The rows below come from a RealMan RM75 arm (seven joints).
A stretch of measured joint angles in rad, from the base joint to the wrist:
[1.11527 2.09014 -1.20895 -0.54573 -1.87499 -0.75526 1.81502]
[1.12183 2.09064 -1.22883 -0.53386 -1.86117 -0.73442 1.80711]
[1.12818 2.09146 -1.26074 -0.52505 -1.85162 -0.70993 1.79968]
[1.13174 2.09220 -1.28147 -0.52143 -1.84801 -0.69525 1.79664]
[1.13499 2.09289 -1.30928 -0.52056 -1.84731 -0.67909 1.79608]
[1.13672 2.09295 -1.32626 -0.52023 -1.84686 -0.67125 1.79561]
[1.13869 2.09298 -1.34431 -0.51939 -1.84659 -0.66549 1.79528]
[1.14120 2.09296 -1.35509 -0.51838 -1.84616 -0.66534 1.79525]
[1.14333 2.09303 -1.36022 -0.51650 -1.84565 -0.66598 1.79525]
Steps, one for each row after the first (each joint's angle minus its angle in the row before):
[0.00656 0.00050 -0.01988 0.01187 0.01382 0.02084 -0.00791]
[0.00635 0.00082 -0.03191 0.00881 0.00955 0.02449 -0.00743]
[0.00356 0.00074 -0.02073 0.00362 0.00361 0.01468 -0.00304]
[0.00325 0.00069 -0.02781 0.00087 0.00070 0.01616 -0.00056]
[0.00173 0.00006 -0.01698 0.00033 0.00045 0.00784 -0.00047]
[0.00197 0.00003 -0.01805 0.00084 0.00027 0.00576 -0.00033]
[0.00251 -0.00002 -0.01078 0.00101 0.00043 0.00015 -0.00003]
[0.00213 0.00007 -0.00513 0.00188 0.00051 -0.00064 0.00000]

